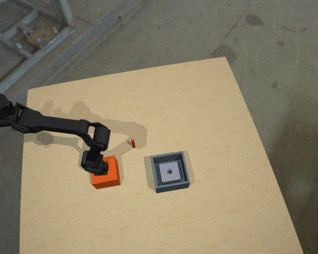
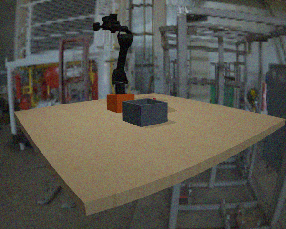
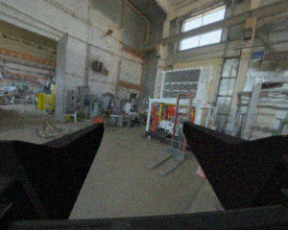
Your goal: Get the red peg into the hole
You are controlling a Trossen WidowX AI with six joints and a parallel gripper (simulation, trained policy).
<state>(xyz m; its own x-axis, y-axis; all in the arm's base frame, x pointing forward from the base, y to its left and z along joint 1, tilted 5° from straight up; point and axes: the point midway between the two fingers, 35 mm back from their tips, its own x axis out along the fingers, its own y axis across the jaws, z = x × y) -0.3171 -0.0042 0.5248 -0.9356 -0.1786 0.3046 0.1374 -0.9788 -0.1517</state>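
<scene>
Now: the red peg 56 cm below my gripper tip, 54 cm ahead of it and 14 cm to the left of it. Also, from my gripper tip: grey box (72 cm ahead, 57 cm below, 3 cm to the right); plate (72 cm ahead, 55 cm below, 3 cm to the right).
</scene>
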